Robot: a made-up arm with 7 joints. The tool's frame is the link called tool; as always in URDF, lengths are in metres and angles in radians.
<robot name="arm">
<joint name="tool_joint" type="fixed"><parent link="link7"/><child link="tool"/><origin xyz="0 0 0" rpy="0 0 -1.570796"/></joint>
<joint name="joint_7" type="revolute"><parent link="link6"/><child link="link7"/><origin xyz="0 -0.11 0" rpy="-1.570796 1.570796 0"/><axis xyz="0 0 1"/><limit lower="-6.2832" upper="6.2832"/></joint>
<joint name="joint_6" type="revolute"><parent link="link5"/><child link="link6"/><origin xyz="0 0 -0.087" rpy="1.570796 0 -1.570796"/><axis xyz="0 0 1"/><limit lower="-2.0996" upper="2.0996"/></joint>
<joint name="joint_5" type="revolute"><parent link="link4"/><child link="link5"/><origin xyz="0 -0.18 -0.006" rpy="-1.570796 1.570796 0"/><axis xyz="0 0 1"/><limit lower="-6.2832" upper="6.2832"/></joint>
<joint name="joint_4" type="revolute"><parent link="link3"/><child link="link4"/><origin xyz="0.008 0 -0.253" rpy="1.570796 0 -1.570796"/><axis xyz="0 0 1"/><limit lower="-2.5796" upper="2.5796"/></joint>
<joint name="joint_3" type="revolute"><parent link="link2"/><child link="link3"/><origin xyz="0 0.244 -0.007" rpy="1.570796 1.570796 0"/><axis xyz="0 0 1"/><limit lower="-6.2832" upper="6.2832"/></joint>
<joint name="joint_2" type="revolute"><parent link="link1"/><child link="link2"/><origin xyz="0.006 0 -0.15" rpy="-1.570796 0 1.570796"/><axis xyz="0 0 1"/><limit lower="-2.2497" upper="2.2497"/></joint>
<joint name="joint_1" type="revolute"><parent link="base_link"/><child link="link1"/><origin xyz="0 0 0.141" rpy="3.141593 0 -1.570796"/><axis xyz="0 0 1"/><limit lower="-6.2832" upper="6.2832"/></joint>
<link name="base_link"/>
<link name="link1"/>
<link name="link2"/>
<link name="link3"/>
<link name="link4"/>
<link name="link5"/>
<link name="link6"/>
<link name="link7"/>
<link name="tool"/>
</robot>
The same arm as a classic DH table. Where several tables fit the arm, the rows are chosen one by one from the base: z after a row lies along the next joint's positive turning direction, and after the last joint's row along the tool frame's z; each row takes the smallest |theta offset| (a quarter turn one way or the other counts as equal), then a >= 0, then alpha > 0; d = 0 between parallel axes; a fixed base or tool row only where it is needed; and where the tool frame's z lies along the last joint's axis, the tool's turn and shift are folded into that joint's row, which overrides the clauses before.
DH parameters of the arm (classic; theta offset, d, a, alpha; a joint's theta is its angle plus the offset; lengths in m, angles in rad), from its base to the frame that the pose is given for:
base (fixed): 0.0000 0.0000 0.0000 3.1416
joint_1: 0.0000 -0.2910 0.0000 1.5708
joint_2: 0.0000 -0.0130 0.0000 -1.5708
joint_3: 0.0000 -0.4970 0.0000 1.5708
joint_4: 0.0000 -0.0140 0.0000 -1.5708
joint_5: 0.0000 -0.2670 0.0000 1.5708
joint_6: 0.0000 0.0000 0.0000 -1.5708
joint_7: 0.0000 -0.1100 0.0000 0.0000
Joint limits (rad, base to tool): -6.2832..6.2832 -2.2497..2.2497 -6.2832..6.2832 -2.5796..2.5796 -6.2832..6.2832 -2.0996..2.0996 -6.2832..6.2832

